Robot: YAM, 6 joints.
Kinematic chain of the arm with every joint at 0, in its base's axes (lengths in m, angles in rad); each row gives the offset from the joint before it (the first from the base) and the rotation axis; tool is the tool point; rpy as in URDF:
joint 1: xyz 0 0 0.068 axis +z
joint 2: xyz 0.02 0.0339 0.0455 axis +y
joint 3: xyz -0.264 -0.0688 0 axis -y
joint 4: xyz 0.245 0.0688 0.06 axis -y
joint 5: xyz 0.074 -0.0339 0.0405 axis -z
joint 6: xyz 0.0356 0 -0.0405 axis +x
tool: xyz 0 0 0 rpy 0 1.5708 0
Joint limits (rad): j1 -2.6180..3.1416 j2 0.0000..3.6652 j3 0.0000..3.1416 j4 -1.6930..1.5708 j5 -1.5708..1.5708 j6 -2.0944..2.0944
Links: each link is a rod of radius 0.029 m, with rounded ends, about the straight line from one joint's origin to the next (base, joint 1, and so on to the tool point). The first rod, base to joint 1, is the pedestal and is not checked.
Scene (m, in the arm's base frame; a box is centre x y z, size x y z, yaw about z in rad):
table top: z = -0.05
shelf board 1: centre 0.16 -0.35 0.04 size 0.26 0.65 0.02 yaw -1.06
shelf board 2: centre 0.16 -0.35 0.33 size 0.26 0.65 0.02 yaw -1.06
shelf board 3: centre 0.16 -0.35 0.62 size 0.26 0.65 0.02 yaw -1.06
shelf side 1: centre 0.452 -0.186 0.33 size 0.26 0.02 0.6 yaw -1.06
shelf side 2: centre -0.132 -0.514 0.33 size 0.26 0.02 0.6 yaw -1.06
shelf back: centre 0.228 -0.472 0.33 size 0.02 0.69 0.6 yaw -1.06
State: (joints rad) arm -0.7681 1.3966 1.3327 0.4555 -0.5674 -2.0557
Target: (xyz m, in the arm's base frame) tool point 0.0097 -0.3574 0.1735
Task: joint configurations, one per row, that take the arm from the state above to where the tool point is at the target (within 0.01 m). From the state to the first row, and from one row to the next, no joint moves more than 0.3 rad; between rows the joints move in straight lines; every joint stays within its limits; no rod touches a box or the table.
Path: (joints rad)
1: -1.0116 1.1880 1.2104 0.2826 -0.5309 -2.0586
2: -1.2551 0.9795 1.0881 0.1098 -0.4945 -2.0615
3: -1.4986 0.7709 0.9658 -0.0631 -0.4580 -2.0645
4: -1.7817 0.9261 0.6679 0.0288 -0.4824 -2.0601
5: -2.0648 1.0813 0.3701 0.1206 -0.5069 -2.0557
6: -1.9068 1.2971 0.5364 0.1866 -0.5027 -2.0557
7: -1.7489 1.5128 0.7026 0.2526 -0.4986 -2.0557
8: -1.5909 1.7286 0.8689 0.3187 -0.4944 -2.0557

